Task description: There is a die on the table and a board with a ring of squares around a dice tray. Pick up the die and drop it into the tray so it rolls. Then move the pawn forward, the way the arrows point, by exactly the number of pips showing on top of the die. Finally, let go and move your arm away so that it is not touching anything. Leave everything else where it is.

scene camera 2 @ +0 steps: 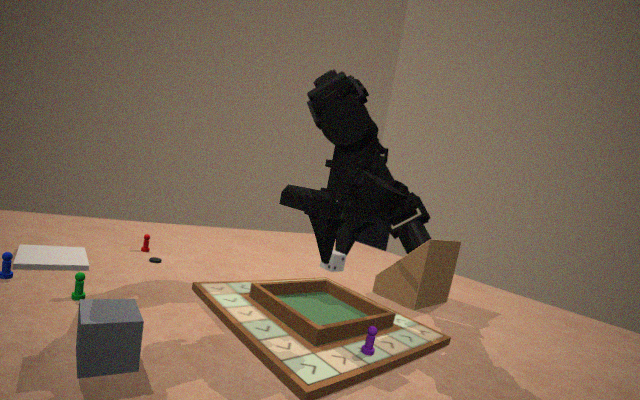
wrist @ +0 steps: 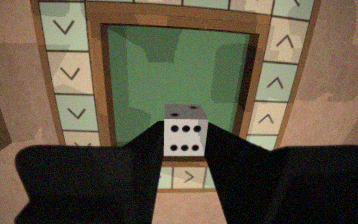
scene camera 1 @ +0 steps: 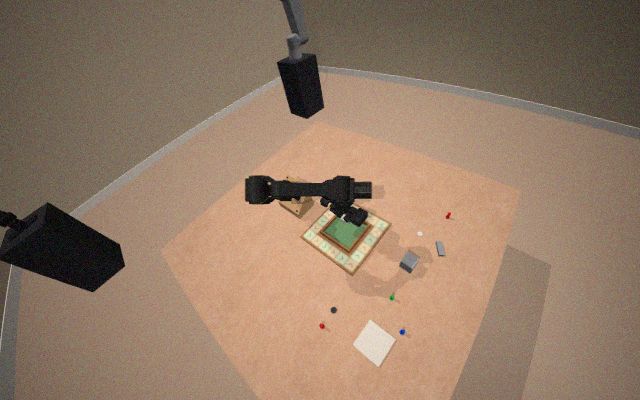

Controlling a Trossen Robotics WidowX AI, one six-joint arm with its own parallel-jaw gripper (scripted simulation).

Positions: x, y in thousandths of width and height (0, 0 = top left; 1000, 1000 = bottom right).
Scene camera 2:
gripper: 518, 659
white slab: 66, 644
green dice tray: 502, 771
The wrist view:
gripper: 510, 569
white die: 518, 560, held by the gripper
green dice tray: 420, 301
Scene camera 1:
white slab: 585, 856
